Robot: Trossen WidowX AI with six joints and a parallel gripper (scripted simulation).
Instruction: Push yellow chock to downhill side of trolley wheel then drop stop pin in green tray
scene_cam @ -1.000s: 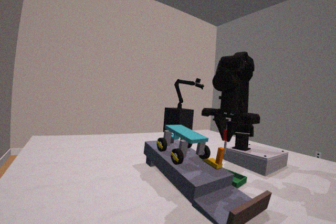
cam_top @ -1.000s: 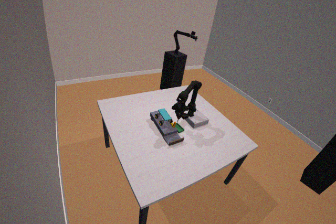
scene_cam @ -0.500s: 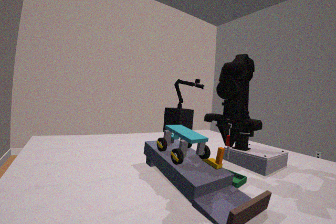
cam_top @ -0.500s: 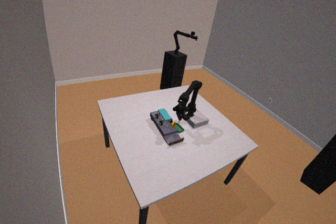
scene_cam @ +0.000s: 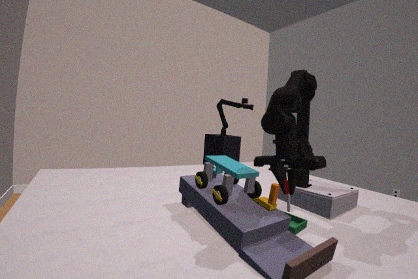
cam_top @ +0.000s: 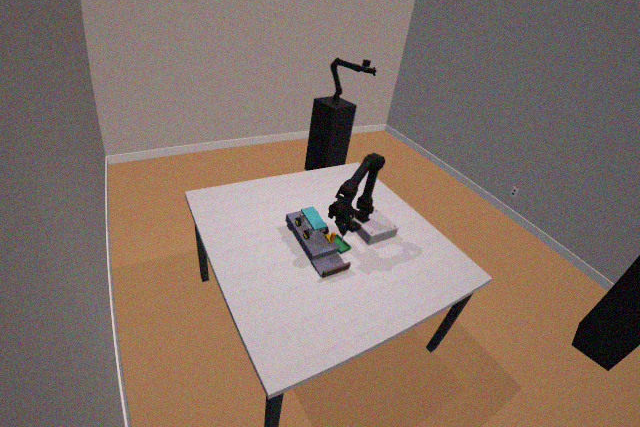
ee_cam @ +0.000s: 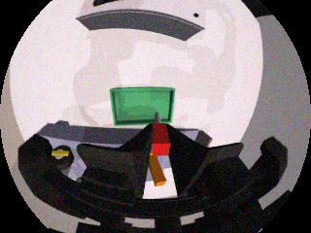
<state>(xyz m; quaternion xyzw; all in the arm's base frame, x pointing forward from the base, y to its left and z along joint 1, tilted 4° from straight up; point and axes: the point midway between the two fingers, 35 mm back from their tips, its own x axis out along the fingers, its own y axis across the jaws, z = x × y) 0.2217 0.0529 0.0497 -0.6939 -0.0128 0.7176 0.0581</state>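
My gripper tip is 10 mm to the left of the green tray and 90 mm above it. Round my gripper tip: grey ramp (100 mm ahead, 120 mm to the right, 40 mm below); then yellow chock (60 mm ahead, 30 mm to the right); then stop pin (right at my gripper tip).
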